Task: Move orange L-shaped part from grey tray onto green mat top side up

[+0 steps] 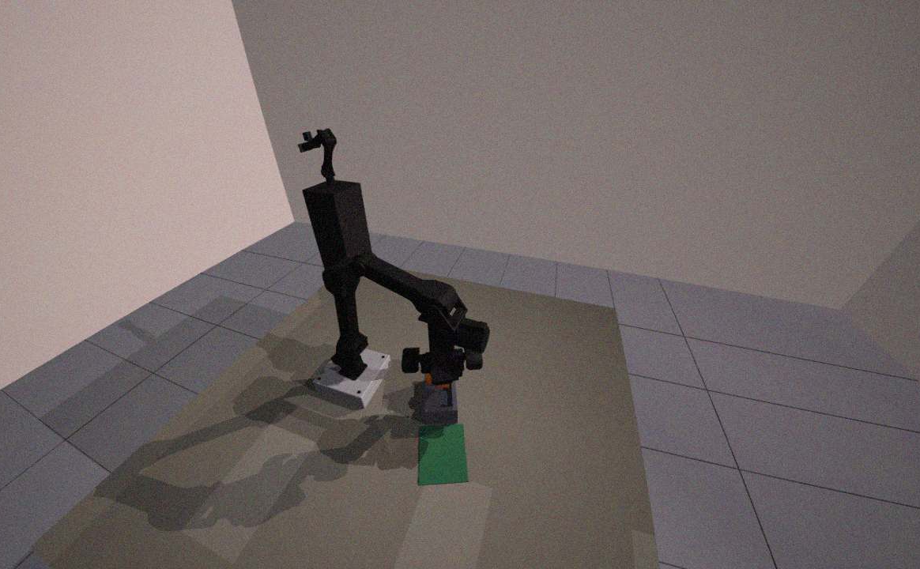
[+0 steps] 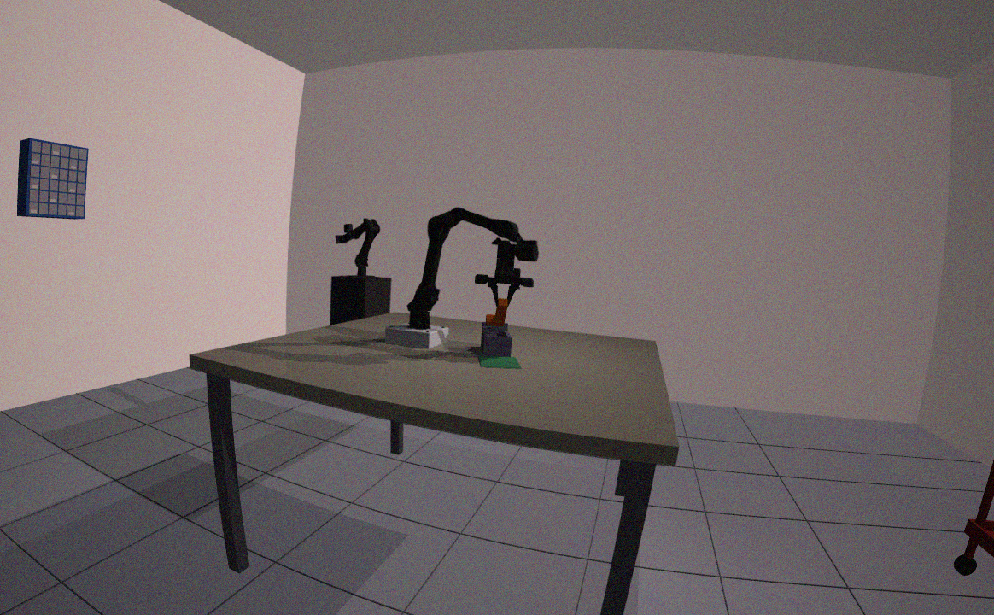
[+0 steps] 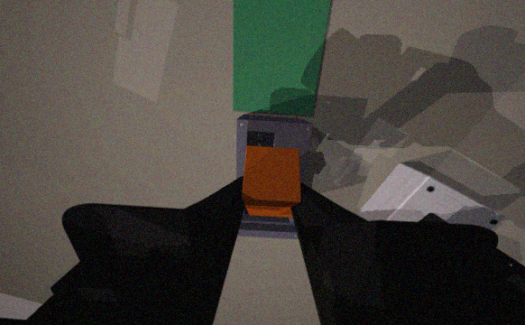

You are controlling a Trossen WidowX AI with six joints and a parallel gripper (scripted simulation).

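The green mat lies 170 mm below my gripper tip, 100 mm to the right of it and 40 mm ahead of it. From my gripper tip the other things lie so: orange L-shaped part: 30 mm below, 30 mm behind, 20 mm to the left.
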